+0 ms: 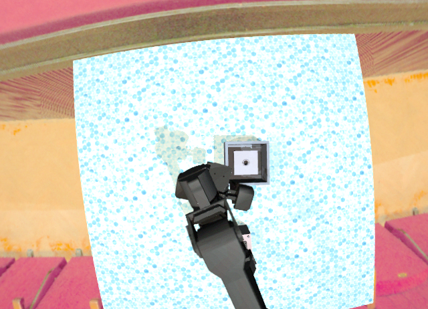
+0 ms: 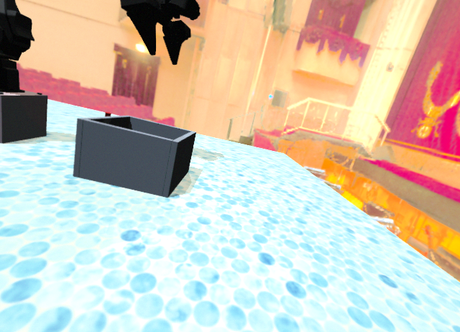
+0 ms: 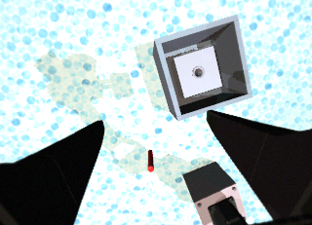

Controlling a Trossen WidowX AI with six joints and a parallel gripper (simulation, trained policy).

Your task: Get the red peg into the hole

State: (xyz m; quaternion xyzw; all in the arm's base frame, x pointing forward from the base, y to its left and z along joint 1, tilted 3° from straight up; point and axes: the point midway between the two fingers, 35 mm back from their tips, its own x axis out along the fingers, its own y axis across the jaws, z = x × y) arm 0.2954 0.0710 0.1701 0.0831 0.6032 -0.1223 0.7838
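Right now my gripper tip is 140 mm past the red peg, 60 mm to the right of it and 200 mm above it. From my gripper tip the other things lie so: dark grey box 20 mm ahead, 120 mm to the right, 210 mm below.
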